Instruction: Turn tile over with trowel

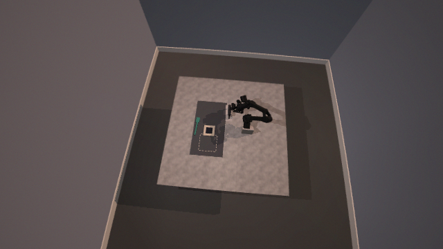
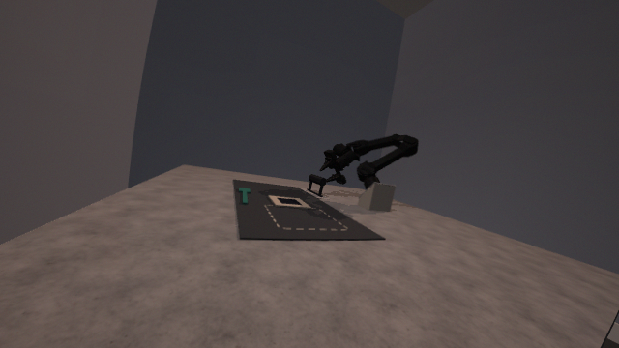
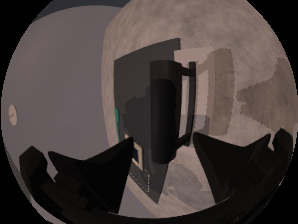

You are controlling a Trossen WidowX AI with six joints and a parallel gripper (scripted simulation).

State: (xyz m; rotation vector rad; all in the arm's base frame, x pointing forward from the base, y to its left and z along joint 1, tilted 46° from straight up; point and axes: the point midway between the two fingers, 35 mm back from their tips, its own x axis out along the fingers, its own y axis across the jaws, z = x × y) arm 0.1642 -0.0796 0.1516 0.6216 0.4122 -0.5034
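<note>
Right now the dark mat is 200 mm to the left of my gripper tip, 200 mm ahead of it and 110 mm below it. Also, from my gripper tip: teal trowel 340 mm ahead, 190 mm to the left, 90 mm below; tan tile 240 mm to the left, 200 mm ahead, 90 mm below.
</note>
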